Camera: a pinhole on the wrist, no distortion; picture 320 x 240 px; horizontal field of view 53.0 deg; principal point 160.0 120.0 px. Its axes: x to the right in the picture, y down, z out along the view. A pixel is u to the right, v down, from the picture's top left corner.
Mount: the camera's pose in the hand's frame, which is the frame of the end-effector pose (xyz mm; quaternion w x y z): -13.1 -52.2 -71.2 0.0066 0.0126 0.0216 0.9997
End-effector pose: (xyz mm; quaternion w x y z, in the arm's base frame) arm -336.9 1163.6 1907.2 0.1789 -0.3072 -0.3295 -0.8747
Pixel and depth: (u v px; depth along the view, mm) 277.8 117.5 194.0
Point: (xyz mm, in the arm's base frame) -246.8 1287.4 1909.8
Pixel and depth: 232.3 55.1 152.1
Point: -278.5 1233.8 1919.9
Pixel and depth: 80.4 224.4 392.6
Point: -354.8 1493.8 2083.8
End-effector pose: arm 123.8 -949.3 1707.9 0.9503 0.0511 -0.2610 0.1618
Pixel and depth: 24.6 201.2 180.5
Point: 156.3 -1036.2 1834.8
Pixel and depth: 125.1 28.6 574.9
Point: -104.8 -893.0 2167.9
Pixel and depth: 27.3 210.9 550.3
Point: 140.2 -1149.4 2233.3
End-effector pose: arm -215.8 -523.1 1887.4 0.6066 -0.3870 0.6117 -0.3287
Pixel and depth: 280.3 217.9 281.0
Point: 4.5 -470.8 2040.2
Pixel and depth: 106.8 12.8 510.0
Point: 204.1 -502.5 1703.7
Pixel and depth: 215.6 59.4 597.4
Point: 295.5 -358.3 1834.7
